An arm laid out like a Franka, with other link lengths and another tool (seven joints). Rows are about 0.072 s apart.
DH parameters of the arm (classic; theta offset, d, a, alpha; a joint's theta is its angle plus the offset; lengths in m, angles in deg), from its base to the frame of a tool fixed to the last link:
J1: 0 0.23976 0 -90
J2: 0 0 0 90
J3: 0 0.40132 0.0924 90
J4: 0 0 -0.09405 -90
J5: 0 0.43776 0 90
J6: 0 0 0.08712 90
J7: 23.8 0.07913 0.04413 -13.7
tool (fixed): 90 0.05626 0 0
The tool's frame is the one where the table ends.
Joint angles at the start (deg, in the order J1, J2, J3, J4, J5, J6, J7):
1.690, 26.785, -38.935, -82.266, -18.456, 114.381, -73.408
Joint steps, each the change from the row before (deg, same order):
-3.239, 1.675, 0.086, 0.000, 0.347, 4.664, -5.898
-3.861, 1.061, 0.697, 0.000, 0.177, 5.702, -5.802
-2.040, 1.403, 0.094, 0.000, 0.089, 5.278, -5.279
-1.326, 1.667, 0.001, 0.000, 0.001, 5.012, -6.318
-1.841, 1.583, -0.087, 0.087, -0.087, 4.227, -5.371
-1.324, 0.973, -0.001, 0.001, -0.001, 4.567, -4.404
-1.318, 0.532, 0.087, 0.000, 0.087, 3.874, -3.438
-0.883, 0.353, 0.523, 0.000, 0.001, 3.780, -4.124
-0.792, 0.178, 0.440, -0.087, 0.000, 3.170, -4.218
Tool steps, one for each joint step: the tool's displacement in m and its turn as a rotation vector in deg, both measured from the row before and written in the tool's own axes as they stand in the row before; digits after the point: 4 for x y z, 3 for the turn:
0.0089, 0.0115, 0.0348, 1.352, 1.798, -3.926
0.0110, 0.0194, 0.0309, 1.945, 2.797, -3.405
0.0026, 0.0059, 0.0208, 1.733, 3.145, -4.286
-0.0034, -0.0020, 0.0176, 1.827, 3.114, -6.136
-0.0065, 0.0082, 0.0218, 0.722, 2.236, -5.045
-0.0024, 0.0058, 0.0118, 0.889, 3.124, -4.028
-0.0023, 0.0093, 0.0081, 0.503, 2.746, -2.825
0.0005, 0.0006, 0.0023, 1.098, 3.143, -3.817
-0.0011, 0.0020, 0.0013, 0.884, 2.612, -3.880

